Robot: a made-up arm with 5 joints.
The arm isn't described. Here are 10 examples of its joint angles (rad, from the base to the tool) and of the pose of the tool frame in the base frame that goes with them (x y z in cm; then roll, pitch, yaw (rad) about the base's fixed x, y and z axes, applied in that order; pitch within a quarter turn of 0, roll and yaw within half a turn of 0).
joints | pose
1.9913 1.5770 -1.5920 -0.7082 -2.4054 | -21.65 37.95 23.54 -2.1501 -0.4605 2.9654
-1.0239 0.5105 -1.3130 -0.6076 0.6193 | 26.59 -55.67 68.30 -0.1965 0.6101 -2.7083
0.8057 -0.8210 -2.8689 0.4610 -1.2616 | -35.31 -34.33 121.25 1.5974 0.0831 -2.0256
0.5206 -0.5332 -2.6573 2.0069 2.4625 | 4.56 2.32 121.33 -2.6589 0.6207 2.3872
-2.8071 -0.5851 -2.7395 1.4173 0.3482 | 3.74 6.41 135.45 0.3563 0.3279 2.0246
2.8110 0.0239 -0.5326 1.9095 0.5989 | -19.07 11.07 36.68 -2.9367 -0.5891 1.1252
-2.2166 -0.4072 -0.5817 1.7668 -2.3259 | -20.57 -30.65 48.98 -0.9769 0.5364 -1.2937
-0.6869 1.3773 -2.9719 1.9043 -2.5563 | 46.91 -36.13 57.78 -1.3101 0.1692 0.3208
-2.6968 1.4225 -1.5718 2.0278 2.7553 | -12.88 -6.19 25.70 0.3305 -0.3673 -1.2486
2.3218 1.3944 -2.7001 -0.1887 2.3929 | -48.05 51.25 71.69 -3.0375 0.7460 -2.3198
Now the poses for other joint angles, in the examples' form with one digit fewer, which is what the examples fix.
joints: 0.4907 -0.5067 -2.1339 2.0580 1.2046
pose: 25.7 8.8 112.6 -1.339 0.540 -2.220
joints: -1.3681 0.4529 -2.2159 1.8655 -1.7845
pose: 13.2 -59.0 77.1 -1.549 0.100 -1.153
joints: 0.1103 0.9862 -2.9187 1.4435 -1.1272
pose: 67.4 7.8 87.3 -1.346 -0.438 -0.383
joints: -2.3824 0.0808 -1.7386 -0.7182 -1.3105
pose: -31.8 -30.6 114.0 1.328 -0.734 1.113
